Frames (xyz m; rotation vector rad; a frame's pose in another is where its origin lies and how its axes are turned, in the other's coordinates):
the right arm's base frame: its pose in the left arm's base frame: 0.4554 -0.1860 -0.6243 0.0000 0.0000 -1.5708
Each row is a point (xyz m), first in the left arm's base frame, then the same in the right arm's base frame.
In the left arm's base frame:
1: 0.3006 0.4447 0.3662
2: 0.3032 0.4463 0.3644
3: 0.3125 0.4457 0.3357
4: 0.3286 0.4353 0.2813
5: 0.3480 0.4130 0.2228
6: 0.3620 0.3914 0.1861
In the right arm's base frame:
1: -0.6307 -0.1548 0.9905
2: -0.6323 -0.1522 0.9887
3: -0.6317 -0.1429 0.9600
4: -0.6213 -0.1268 0.9056
5: -0.5990 -0.1074 0.8471
6: -0.5774 -0.0934 0.8104

